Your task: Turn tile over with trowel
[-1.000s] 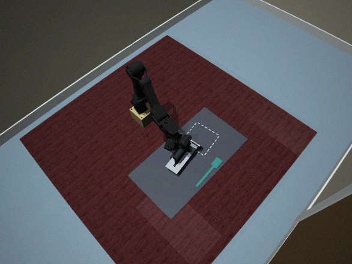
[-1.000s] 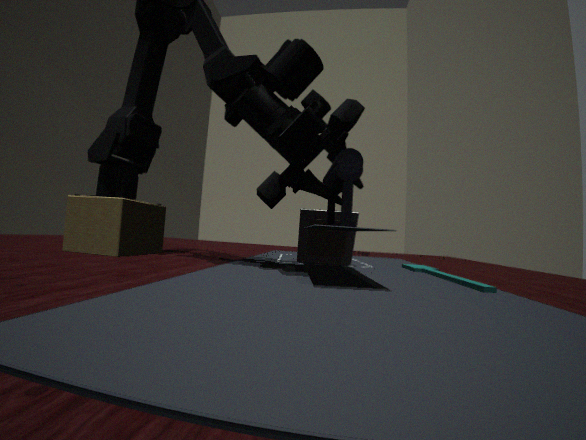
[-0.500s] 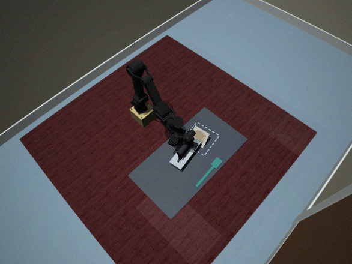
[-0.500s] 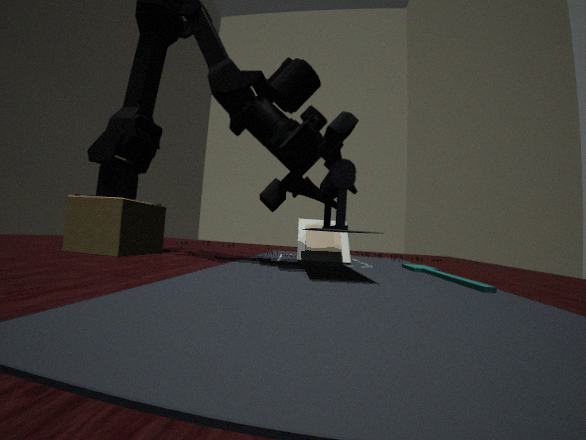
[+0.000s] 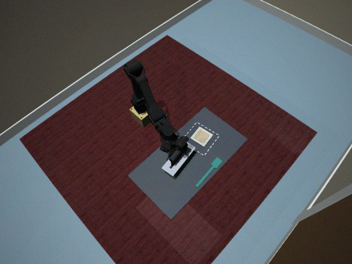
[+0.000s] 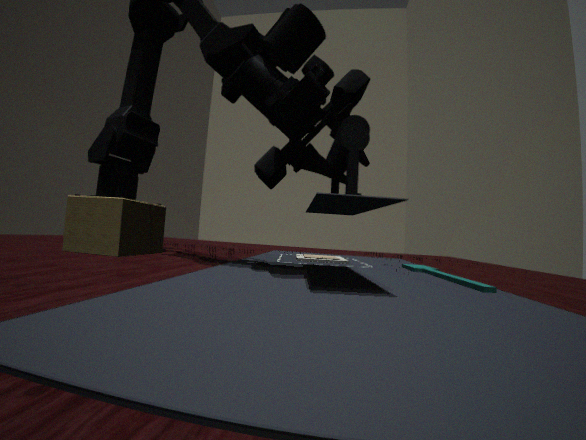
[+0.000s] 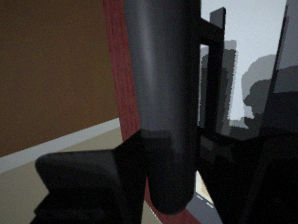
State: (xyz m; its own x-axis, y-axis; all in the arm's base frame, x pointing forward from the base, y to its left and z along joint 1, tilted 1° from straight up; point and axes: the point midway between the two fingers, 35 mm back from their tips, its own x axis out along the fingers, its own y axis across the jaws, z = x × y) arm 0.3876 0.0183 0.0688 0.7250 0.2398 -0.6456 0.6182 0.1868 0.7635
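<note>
Now: gripper tip 20 mm past the trowel, 10 mm to the left of it and 10 mm above it. Also, from my gripper tip: grey mat: 20 mm behind, 50 mm to the left, 150 mm below; then tile: 80 mm behind, 180 mm to the left, 130 mm below; then teal flat tool: 110 mm ahead, 90 mm to the left, 130 mm below.
</note>
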